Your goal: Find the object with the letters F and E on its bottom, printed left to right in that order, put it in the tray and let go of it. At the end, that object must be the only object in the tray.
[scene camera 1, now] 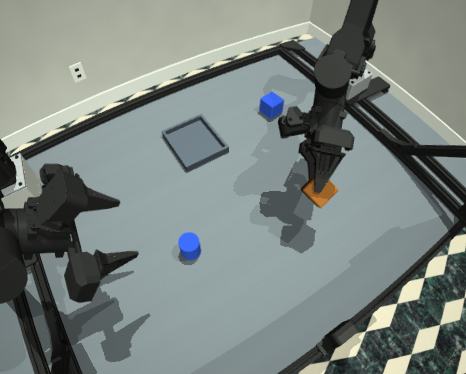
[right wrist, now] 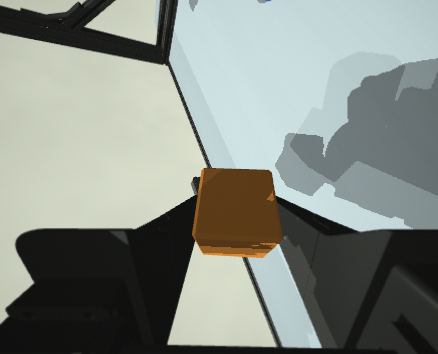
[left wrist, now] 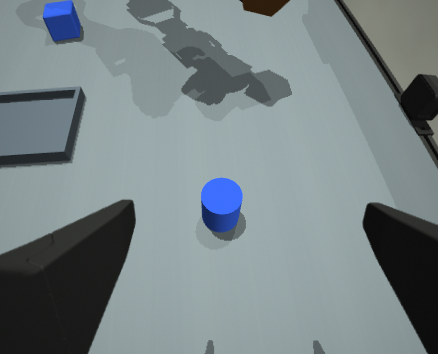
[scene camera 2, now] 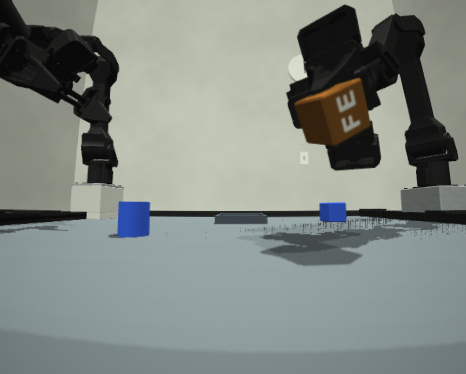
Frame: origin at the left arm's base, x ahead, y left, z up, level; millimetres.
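Seen in the pictures: left gripper, between the fingertips: [scene camera 1: 127, 227] [left wrist: 250, 212] [scene camera 2: 88, 107]; right gripper, between the fingertips: [scene camera 1: 314, 192] [right wrist: 234, 201] [scene camera 2: 322, 117]; left arm's base, origin of its link: [scene camera 1: 1, 177] [scene camera 2: 99, 185]; right arm's base, origin of its link: [scene camera 2: 434, 187].
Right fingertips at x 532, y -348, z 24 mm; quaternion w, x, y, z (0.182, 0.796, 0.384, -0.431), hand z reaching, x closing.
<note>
Pixels of each thing's middle, then the offset from my right fingertips to it.
- orange cube, middle of its body: [right wrist: 234, 213] [scene camera 2: 331, 114] [scene camera 1: 318, 189] dx +8, dy +0, dz +3 mm
- tray, middle of its body: [left wrist: 25, 124] [scene camera 1: 194, 141] [scene camera 2: 240, 217] dx -98, dy +304, dz -114 mm
- blue cylinder, middle of its body: [left wrist: 221, 206] [scene camera 2: 134, 218] [scene camera 1: 189, 246] dx -224, dy +58, dz -102 mm
- blue cube, middle of its body: [left wrist: 62, 20] [scene camera 1: 271, 105] [scene camera 2: 332, 212] dx +126, dy +312, dz -101 mm
An orange cube [scene camera 1: 327, 196] [scene camera 2: 320, 120] [left wrist: 266, 6] [right wrist: 237, 205] is held high above the table. In scene camera 2 one face shows a white F with a white E above it, turned sideways, reading F then E upwards. My right gripper [scene camera 1: 319, 186] [right wrist: 234, 201] is shut on this cube, tilted. The tray [scene camera 1: 208, 159] [scene camera 2: 241, 219] [left wrist: 76, 125] is empty. A blue cylinder [scene camera 1: 189, 246] [scene camera 2: 134, 219] [left wrist: 221, 205] stands on the table, and a blue cube [scene camera 1: 271, 105] [scene camera 2: 333, 212] [left wrist: 62, 21] sits behind; their bottoms are hidden. My left gripper [scene camera 1: 128, 228] [left wrist: 250, 212] is open and empty.
In scene camera 1 the blue cube lies between the tray and my right arm, and the blue cylinder stands in front of the tray. A dark frame [scene camera 1: 157, 97] edges the table. Arm shadows fall on the table below the held cube.
</note>
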